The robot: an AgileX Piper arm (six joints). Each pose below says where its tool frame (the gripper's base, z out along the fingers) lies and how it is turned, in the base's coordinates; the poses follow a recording.
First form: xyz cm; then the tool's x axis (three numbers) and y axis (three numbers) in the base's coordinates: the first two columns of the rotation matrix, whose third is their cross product.
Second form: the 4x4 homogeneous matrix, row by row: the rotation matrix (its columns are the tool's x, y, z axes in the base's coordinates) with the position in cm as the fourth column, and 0 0 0 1 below. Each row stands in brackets. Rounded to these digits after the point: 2 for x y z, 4 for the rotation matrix.
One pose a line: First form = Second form
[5.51, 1.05, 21.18, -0.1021, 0.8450, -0.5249, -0.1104, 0.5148, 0.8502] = [[-0.1021, -0.1104, 0.9886, 5.51], [0.8450, 0.5148, 0.1448, 1.05], [-0.5249, 0.8502, 0.0407, 21.18], [0, 0, 0, 1]]
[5.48, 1.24, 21.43, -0.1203, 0.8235, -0.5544, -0.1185, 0.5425, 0.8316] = [[-0.1203, -0.1185, 0.9856, 5.48], [0.8235, 0.5425, 0.1657, 1.24], [-0.5544, 0.8316, 0.0323, 21.43], [0, 0, 0, 1]]
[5.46, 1.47, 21.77, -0.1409, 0.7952, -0.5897, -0.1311, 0.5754, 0.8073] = [[-0.1409, -0.1311, 0.9813, 5.46], [0.7952, 0.5754, 0.1911, 1.47], [-0.5897, 0.8073, 0.0232, 21.77], [0, 0, 0, 1]]
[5.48, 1.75, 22.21, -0.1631, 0.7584, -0.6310, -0.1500, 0.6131, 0.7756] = [[-0.1631, -0.1500, 0.9751, 5.48], [0.7584, 0.6131, 0.2212, 1.75], [-0.6310, 0.7756, 0.0138, 22.21], [0, 0, 0, 1]]
